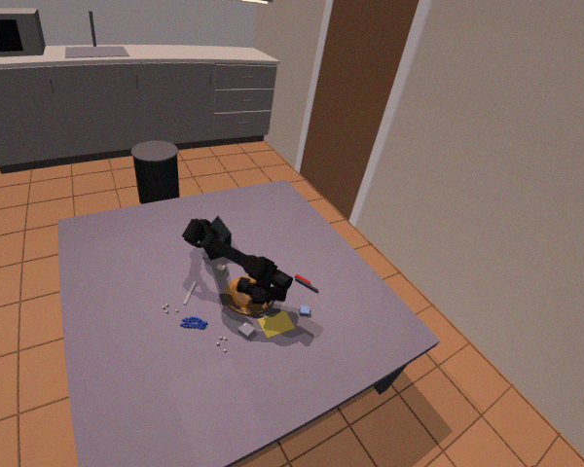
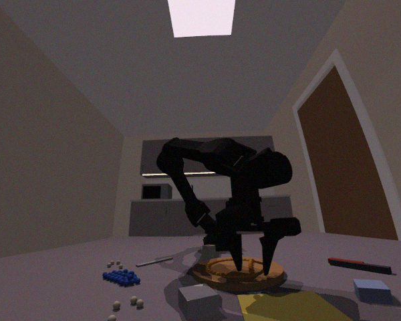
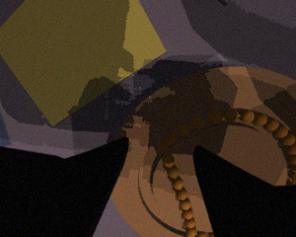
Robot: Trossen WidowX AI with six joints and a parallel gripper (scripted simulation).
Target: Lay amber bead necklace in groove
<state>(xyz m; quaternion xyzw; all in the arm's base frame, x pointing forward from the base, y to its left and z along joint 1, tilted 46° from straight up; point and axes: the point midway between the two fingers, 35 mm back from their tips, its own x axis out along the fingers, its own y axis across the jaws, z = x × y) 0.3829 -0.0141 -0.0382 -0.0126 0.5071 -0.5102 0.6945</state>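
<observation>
Now: the round wooden bead board 60 mm behind my gripper tip, 10 mm to the right of it and 10 mm below it. Also, from my gripper tip: blue block 110 mm ahead, 140 mm to the left, 10 mm below; then grey block 80 mm ahead, 110 mm to the right; then yellow pad 110 mm ahead, 10 mm to the left, 20 mm below.
</observation>
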